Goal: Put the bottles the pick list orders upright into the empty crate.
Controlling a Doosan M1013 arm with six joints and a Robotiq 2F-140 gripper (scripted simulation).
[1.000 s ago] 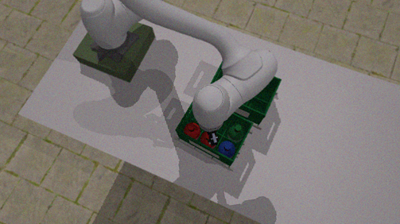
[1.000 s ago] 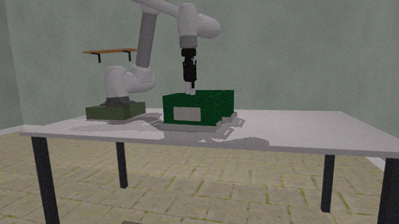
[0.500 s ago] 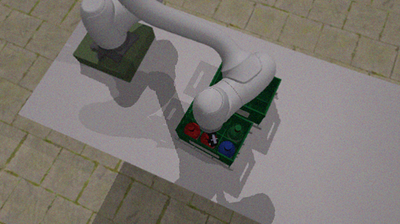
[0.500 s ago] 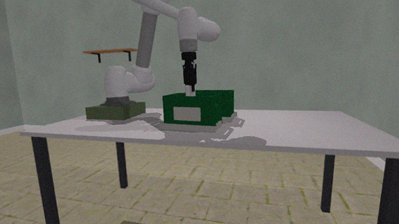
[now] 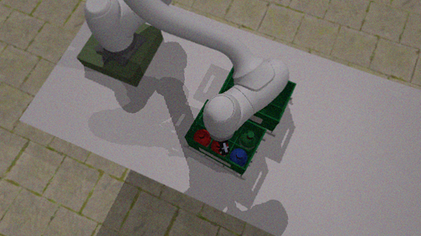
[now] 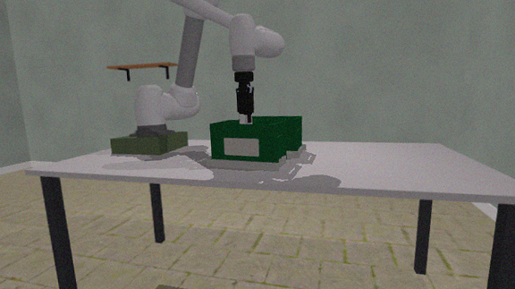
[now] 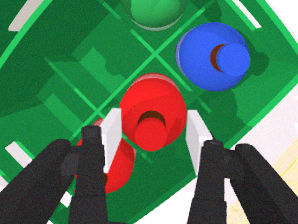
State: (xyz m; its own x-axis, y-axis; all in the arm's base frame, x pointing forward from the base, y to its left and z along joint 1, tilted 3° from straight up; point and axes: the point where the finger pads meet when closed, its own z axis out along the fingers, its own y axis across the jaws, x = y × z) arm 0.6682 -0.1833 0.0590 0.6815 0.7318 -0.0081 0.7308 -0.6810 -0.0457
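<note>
Now: the blue bottle 90 mm below my hand and 90 mm ahead of it. From my hand the other things lie so: green-capped bottle (90 mm to the left, 90 mm below, 80 mm ahead); then pick list (430 mm to the left, 170 mm below, 30 mm ahead); then white-capped bottle (220 mm to the left, 90 mm below, 70 mm behind).
</note>
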